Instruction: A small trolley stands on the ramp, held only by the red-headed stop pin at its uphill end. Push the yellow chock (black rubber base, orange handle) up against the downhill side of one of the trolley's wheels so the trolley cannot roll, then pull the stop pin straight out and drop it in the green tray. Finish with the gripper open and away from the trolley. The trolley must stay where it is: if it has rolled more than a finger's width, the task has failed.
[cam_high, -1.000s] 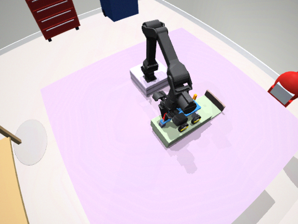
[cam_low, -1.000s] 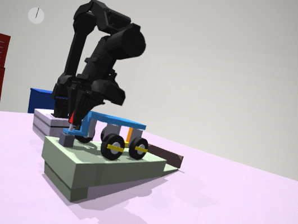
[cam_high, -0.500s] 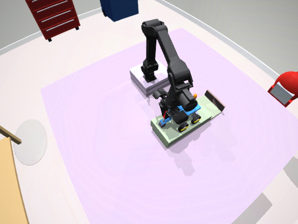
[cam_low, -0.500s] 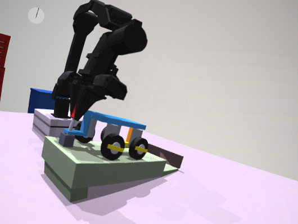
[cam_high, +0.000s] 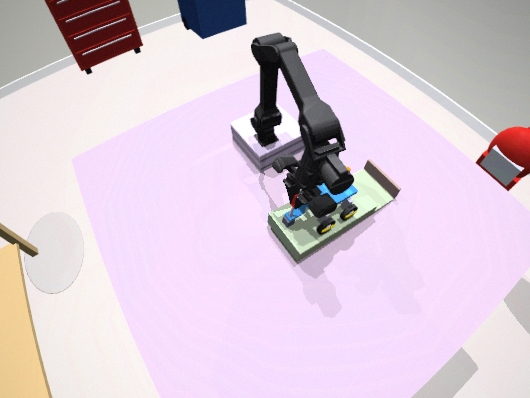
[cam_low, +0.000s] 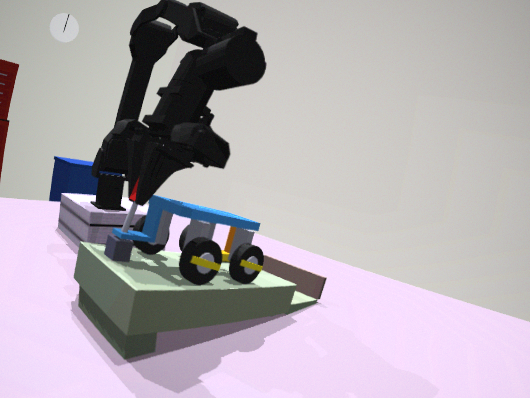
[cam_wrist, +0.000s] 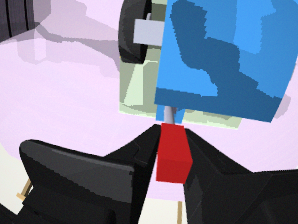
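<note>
My gripper tip is 19 cm to the right of the green tray, 16 cm above it and 11 cm past it. The rest, counted from my gripper tip: red-headed stop pin: right at my gripper tip; blue trolley: 10 cm to the left, 4 cm below, 1 cm ahead; pale green ramp: 11 cm below, 10 cm to the left, 1 cm ahead.
</note>
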